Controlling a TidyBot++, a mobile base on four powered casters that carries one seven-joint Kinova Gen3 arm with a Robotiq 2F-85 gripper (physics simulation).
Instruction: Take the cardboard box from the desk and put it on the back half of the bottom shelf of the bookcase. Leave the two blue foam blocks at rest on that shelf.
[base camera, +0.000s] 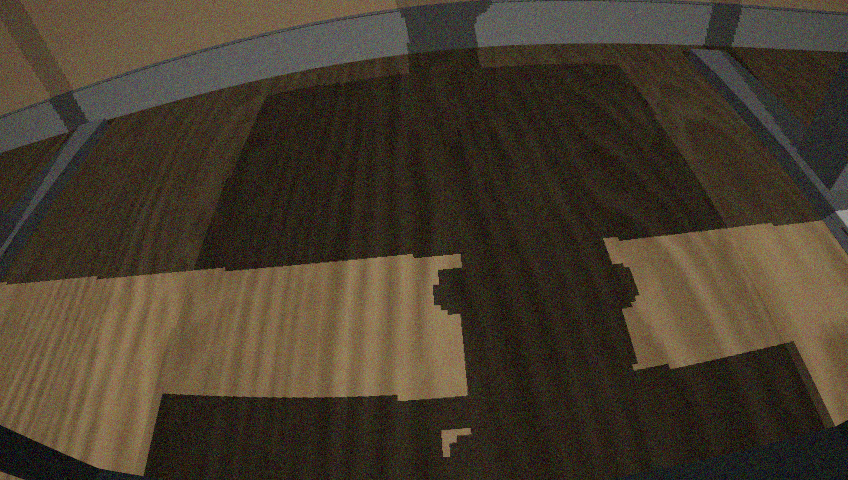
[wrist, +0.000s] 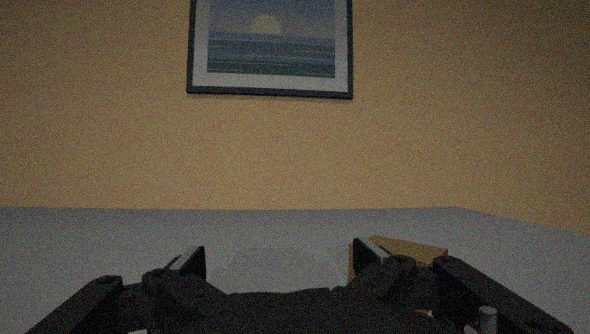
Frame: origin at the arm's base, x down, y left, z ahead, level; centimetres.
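Seen in the pictures: gripper, fingertip midpoint: (wrist: 280, 259).
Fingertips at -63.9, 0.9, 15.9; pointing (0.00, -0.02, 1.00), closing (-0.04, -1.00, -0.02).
A point is followed by its place in that frame, as x, y, z.
The cardboard box (wrist: 411, 248) {-60.3, -14.1, 27.5} stands on the grey desk (wrist: 100, 240) {-55.3, 32.0, 49.2} in the wrist view, at the lower right, partly hidden behind my gripper's right finger. My gripper (wrist: 280, 259) {-63.9, 0.9, 15.9} is open, with its fingers wide apart and nothing between them. The box lies beyond and to the right of the space between the fingertips. The bookcase and the two blue foam blocks do not show in either view.
A framed seascape picture (wrist: 270, 85) {-95.1, 0.8, 86.5} hangs on the tan wall (wrist: 125, 150) {-73.6, 47.4, 87.7} behind the desk. In the base camera view, a desk leg foot (base camera: 50, 172) lies at left and another (base camera: 767, 124) at right, with a grey baseboard (base camera: 267, 59) {35.8, 30.7, 86.7} behind.
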